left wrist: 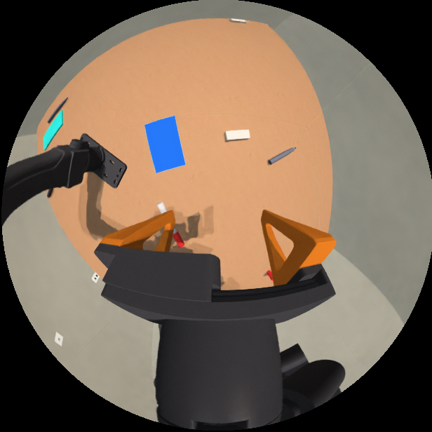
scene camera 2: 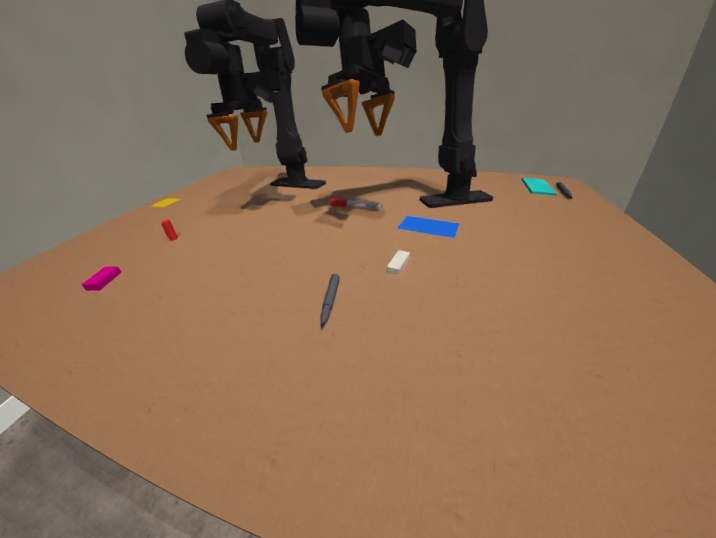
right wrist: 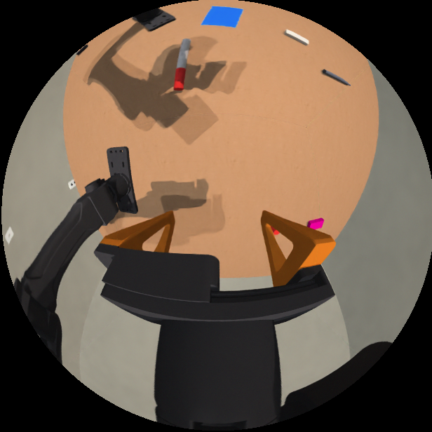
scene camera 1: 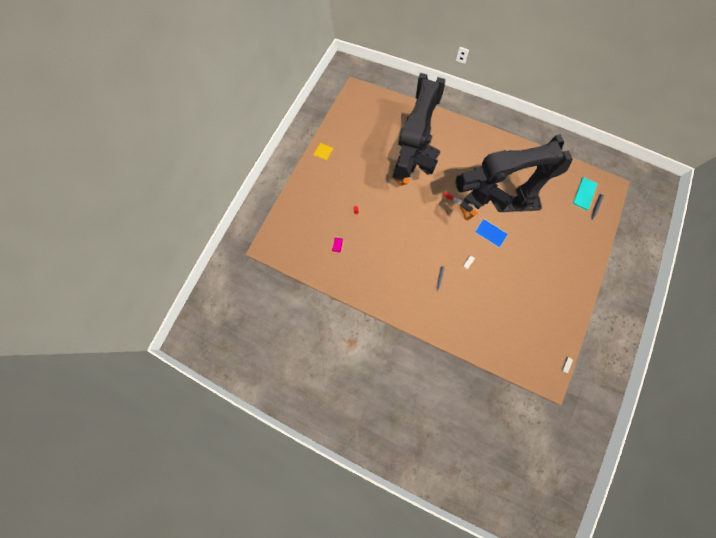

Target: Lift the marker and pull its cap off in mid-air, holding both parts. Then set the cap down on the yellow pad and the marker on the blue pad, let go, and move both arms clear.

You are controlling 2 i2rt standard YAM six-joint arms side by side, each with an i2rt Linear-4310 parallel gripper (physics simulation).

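Places are measured from the left arm's base along level axes (x ahead, y left, z up), in metres.
Where they show: left gripper, between the fingertips: [scene camera 2: 364,134] [scene camera 1: 473,212]; right gripper, between the fingertips: [scene camera 2: 245,146]; left arm's base, origin of its link: [scene camera 2: 456,200] [scene camera 1: 518,204]; right arm's base, origin of its link: [scene camera 2: 297,184].
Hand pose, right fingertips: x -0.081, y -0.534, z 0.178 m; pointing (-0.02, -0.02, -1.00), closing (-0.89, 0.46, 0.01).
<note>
Things, the pixels of their top centre, and the offset from my right fingertips.
- marker, centre of its top: [scene camera 2: 355,200] [scene camera 1: 458,199] 0.251 m left, 0.051 m ahead, 0.158 m down
- blue pad, centre of its top: [scene camera 2: 428,225] [scene camera 1: 491,232] 0.387 m left, 0.212 m ahead, 0.178 m down
- yellow pad, centre of its top: [scene camera 2: 165,202] [scene camera 1: 323,151] 0.368 m right, 0.265 m back, 0.178 m down
- red cylinder, centre of its top: [scene camera 2: 165,221] [scene camera 1: 355,208] 0.217 m right, 0.075 m ahead, 0.130 m down
- magenta block, centre of its top: [scene camera 2: 100,275] [scene camera 1: 337,244] 0.307 m right, 0.230 m ahead, 0.163 m down
- white block, centre of its top: [scene camera 2: 398,259] [scene camera 1: 469,262] 0.266 m left, 0.344 m ahead, 0.166 m down
- grey pen, centre of its top: [scene camera 2: 328,295] [scene camera 1: 440,278] 0.134 m left, 0.411 m ahead, 0.164 m down
- teal pad, centre of its top: [scene camera 2: 538,184] [scene camera 1: 585,193] 0.858 m left, 0.043 m ahead, 0.170 m down
The marker [scene camera 1: 457,200] [scene camera 2: 364,204] [left wrist: 161,206] [right wrist: 183,52] lies on the table, grey-white with its red cap [scene camera 1: 448,195] [scene camera 2: 338,203] [left wrist: 178,239] [right wrist: 179,79] on. My left gripper [scene camera 1: 469,212] [scene camera 2: 363,132] [left wrist: 217,214] is open and empty above the table near the marker; in the left wrist view one finger partly hides the marker. My right gripper [scene camera 1: 401,181] [scene camera 2: 244,144] [right wrist: 217,215] is open and empty above the table, farther left in both scene views. The blue pad [scene camera 1: 491,233] [scene camera 2: 428,226] [left wrist: 165,145] [right wrist: 222,17] and yellow pad [scene camera 1: 322,151] [scene camera 2: 165,202] lie flat.
A red cylinder [scene camera 1: 355,209] [scene camera 2: 169,230] and a magenta block [scene camera 1: 337,244] [scene camera 2: 101,278] lie at the left. A white block [scene camera 1: 469,262] [scene camera 2: 398,262] and a grey pen [scene camera 1: 440,278] [scene camera 2: 329,299] lie in front of the blue pad. A teal pad [scene camera 1: 585,193] [scene camera 2: 538,186] lies far right.
</note>
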